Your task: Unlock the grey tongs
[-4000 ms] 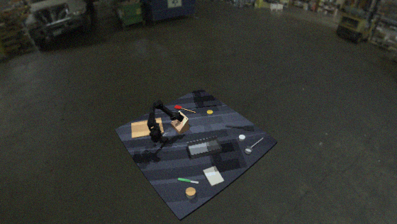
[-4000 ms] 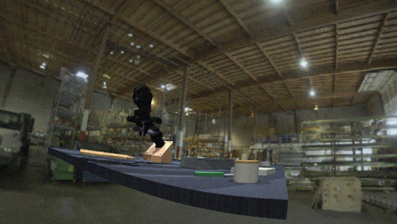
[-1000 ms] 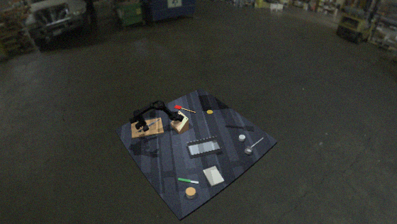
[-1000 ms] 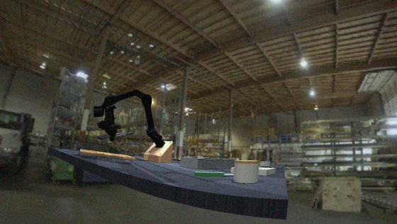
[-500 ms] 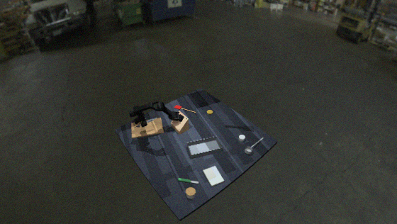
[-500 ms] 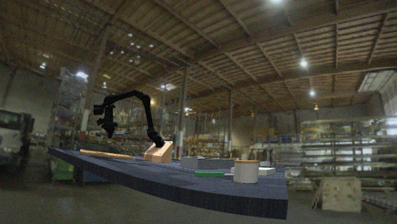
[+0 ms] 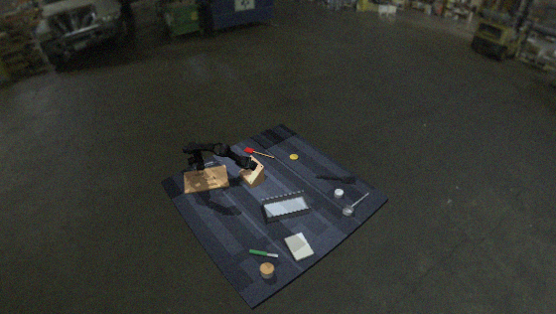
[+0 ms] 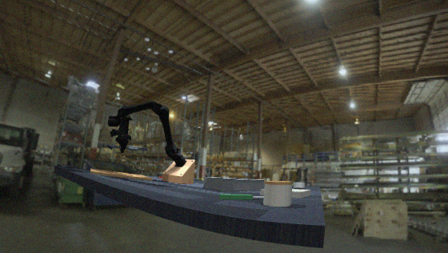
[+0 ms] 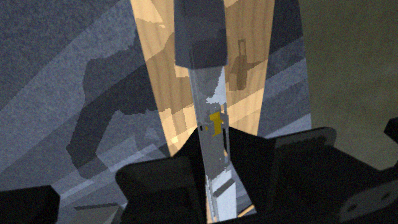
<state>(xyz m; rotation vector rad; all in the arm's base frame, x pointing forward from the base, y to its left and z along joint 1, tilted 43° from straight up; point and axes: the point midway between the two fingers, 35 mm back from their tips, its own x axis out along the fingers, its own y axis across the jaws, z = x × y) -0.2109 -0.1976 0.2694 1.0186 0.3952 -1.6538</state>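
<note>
Now: gripper tip 10 mm past the yellow lock piece, 20 mm to the left of it and 30 mm below it. From my gripper tip the other things lie so: roasting tin (610 mm ahead, 290 mm to the left, 110 mm below); then red-handled tool (10 mm behind, 530 mm to the left, 130 mm below); then wooden board (20 mm behind, 20 mm to the left, 130 mm below).
</note>
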